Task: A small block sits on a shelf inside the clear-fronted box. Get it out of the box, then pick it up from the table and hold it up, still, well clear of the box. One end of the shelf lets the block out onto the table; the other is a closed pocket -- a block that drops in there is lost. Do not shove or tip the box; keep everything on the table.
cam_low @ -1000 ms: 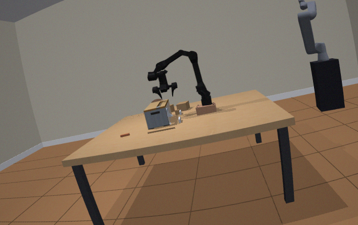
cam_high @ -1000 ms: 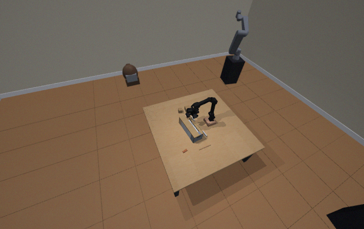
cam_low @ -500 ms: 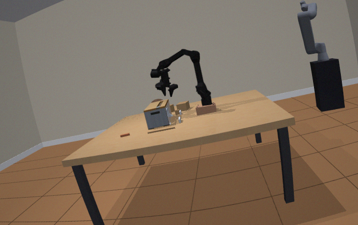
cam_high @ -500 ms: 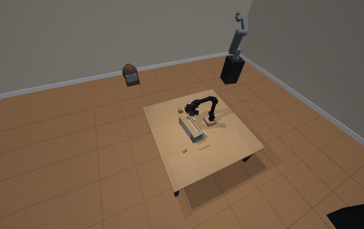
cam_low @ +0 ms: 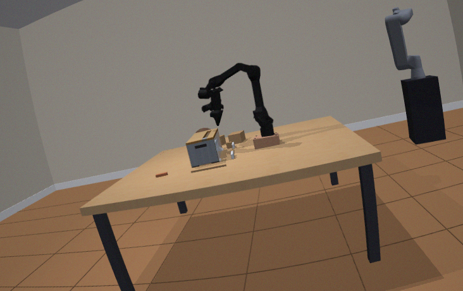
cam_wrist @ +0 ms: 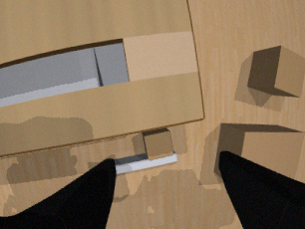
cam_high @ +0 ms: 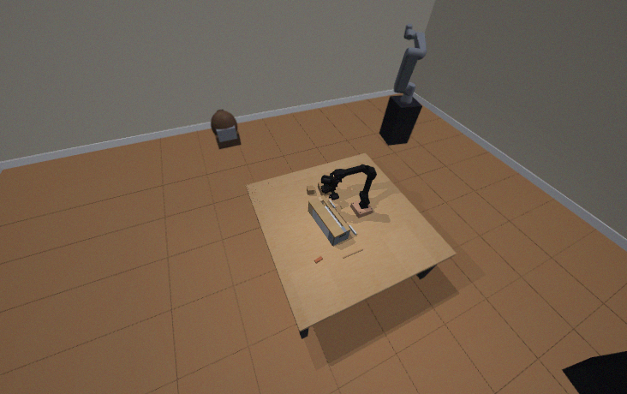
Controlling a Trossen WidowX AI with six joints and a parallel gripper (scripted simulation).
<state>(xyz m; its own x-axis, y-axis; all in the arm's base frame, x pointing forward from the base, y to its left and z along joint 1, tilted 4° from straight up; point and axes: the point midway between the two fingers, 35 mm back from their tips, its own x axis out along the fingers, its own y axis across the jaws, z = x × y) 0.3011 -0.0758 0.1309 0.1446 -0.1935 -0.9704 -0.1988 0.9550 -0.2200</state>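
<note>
The tan block lies 140 mm below my gripper tip, 30 mm behind it and 20 mm to the right of it. Also, from my gripper tip: thin stick: 470 mm to the left, 150 mm below, 80 mm behind.
</note>
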